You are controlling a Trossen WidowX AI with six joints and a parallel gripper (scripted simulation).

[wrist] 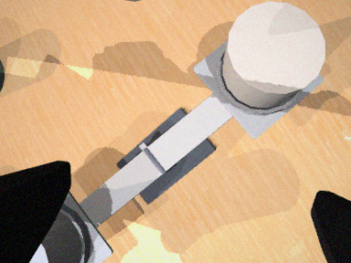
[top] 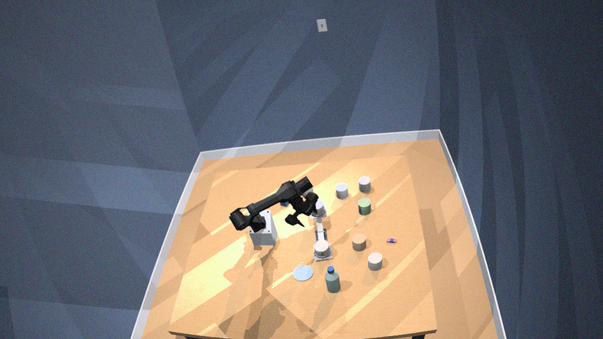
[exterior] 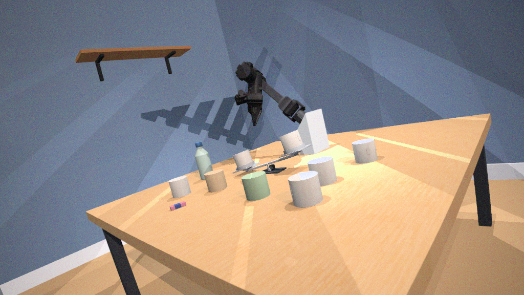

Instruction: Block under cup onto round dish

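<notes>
Right now the grey block is 4 cm ahead of my gripper tip, 7 cm to the right of it and 15 cm below it. Also, from my gripper tip: round pale-blue dish 6 cm behind, 18 cm to the right, 19 cm below; then tan cylinder 24 cm ahead, 3 cm to the right, 16 cm below; then small balance 3 cm ahead, 6 cm to the left, 16 cm below.
</notes>
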